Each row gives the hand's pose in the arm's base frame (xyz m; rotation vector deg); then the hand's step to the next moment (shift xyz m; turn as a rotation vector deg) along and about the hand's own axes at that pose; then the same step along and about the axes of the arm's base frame.
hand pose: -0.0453 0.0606 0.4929 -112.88 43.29 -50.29
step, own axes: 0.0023 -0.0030 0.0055 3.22 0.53 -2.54
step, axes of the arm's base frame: 0.0063 0.0021 0.0010 -0.27 -3.82 1.55
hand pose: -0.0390 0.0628 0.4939 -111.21 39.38 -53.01
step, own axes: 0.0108 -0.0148 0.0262 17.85 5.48 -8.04
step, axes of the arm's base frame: 0.0291 0.0112 0.0071 3.12 -19.64 4.20
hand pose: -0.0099 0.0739 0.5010 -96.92 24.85 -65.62
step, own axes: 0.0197 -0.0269 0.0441 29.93 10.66 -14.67
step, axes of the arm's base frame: 0.0408 0.0208 0.0310 4.56 -34.21 5.82
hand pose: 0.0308 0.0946 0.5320 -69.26 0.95 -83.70
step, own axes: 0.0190 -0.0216 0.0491 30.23 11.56 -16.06
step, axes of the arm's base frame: 0.0207 0.0221 0.0482 4.36 -35.54 4.81
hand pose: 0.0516 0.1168 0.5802 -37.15 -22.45 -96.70
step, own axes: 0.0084 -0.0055 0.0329 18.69 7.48 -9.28
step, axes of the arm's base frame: 0.0004 0.0138 0.0315 3.15 -21.67 3.46
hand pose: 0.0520 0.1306 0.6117 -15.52 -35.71 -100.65
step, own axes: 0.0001 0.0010 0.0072 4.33 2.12 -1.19
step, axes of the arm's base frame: -0.0001 0.0036 0.0063 0.96 -4.56 1.70
